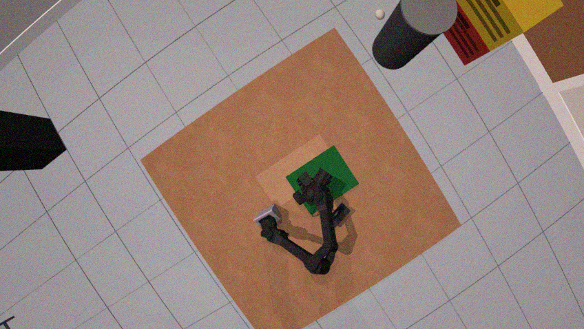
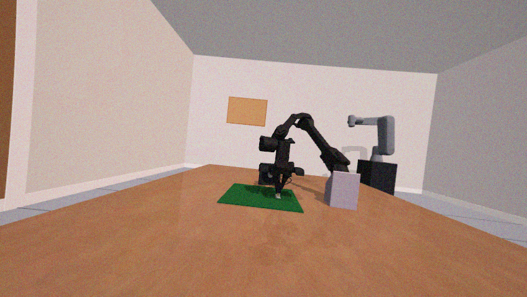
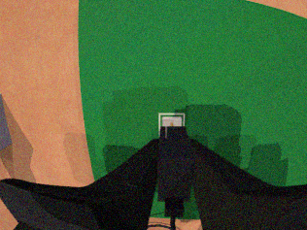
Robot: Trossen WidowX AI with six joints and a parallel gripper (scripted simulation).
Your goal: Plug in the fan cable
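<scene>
My gripper tip is 40 mm above the white four-pin fan header and 10 mm to the left of it. From my gripper tip the other things lie so: dark fan: 190 mm to the right, 40 mm ahead, 20 mm above; black plug: 10 mm to the right, 10 mm above; green board: 70 mm ahead, 50 mm below, 10 mm to the right.
</scene>
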